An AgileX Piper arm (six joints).
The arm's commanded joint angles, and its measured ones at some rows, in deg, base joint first. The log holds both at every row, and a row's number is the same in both.
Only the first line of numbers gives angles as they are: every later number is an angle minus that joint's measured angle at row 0.
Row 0, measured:
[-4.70 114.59 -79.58 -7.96 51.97 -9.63]
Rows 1 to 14, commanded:
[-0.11 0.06 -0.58 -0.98 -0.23 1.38]
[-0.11 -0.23 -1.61 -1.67 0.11 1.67]
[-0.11 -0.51 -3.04 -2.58 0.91 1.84]
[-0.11 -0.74 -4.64 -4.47 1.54 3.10]
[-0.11 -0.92 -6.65 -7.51 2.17 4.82]
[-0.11 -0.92 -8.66 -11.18 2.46 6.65]
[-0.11 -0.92 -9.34 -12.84 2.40 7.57]
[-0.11 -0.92 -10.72 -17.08 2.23 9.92]
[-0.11 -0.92 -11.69 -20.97 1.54 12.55]
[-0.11 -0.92 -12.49 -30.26 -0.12 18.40]
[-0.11 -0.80 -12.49 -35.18 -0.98 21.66]
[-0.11 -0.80 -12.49 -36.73 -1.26 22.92]
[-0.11 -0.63 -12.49 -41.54 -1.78 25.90]
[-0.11 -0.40 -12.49 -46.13 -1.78 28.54]
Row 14, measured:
[0.00 -0.51 -12.32 -39.60 -1.09 24.53]
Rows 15 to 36, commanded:
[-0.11 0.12 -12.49 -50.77 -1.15 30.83]
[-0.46 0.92 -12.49 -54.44 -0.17 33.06]
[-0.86 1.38 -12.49 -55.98 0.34 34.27]
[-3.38 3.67 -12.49 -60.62 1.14 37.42]
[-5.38 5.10 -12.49 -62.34 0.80 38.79]
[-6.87 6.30 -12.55 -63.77 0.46 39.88]
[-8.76 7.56 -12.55 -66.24 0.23 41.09]
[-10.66 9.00 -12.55 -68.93 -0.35 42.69]
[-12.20 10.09 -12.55 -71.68 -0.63 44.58]
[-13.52 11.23 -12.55 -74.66 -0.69 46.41]
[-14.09 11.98 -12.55 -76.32 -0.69 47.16]
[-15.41 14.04 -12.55 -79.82 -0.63 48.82]
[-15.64 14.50 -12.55 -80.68 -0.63 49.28]
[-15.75 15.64 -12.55 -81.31 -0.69 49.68]
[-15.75 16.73 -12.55 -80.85 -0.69 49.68]
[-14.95 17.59 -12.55 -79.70 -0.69 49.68]
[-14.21 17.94 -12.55 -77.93 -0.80 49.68]
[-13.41 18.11 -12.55 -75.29 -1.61 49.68]
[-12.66 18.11 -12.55 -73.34 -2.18 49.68]
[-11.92 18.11 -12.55 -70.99 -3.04 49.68]
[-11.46 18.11 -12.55 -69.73 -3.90 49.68]
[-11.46 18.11 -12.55 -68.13 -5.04 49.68]
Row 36, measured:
[-11.51 18.11 -12.32 -69.73 -3.90 49.39]
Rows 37 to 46, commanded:
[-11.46 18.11 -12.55 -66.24 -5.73 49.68]
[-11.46 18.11 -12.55 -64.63 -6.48 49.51]
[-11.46 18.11 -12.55 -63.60 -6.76 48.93]
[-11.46 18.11 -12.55 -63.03 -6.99 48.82]
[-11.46 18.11 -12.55 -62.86 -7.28 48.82]
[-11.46 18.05 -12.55 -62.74 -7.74 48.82]
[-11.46 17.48 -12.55 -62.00 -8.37 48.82]
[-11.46 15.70 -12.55 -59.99 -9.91 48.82]
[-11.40 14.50 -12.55 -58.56 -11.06 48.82]
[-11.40 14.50 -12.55 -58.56 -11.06 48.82]
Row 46, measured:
[-11.51 16.67 -12.32 -59.82 -9.74 49.11]
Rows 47 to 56, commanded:
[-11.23 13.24 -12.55 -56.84 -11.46 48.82]
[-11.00 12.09 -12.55 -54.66 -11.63 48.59]
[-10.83 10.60 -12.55 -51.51 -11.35 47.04]
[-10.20 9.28 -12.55 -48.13 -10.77 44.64]
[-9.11 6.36 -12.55 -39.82 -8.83 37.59]
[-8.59 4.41 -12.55 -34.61 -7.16 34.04]
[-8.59 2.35 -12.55 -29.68 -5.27 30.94]
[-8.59 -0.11 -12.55 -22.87 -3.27 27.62]
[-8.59 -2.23 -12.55 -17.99 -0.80 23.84]
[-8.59 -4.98 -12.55 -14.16 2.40 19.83]
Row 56, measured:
[-8.54 -1.37 -12.32 -19.94 -2.01 25.50]
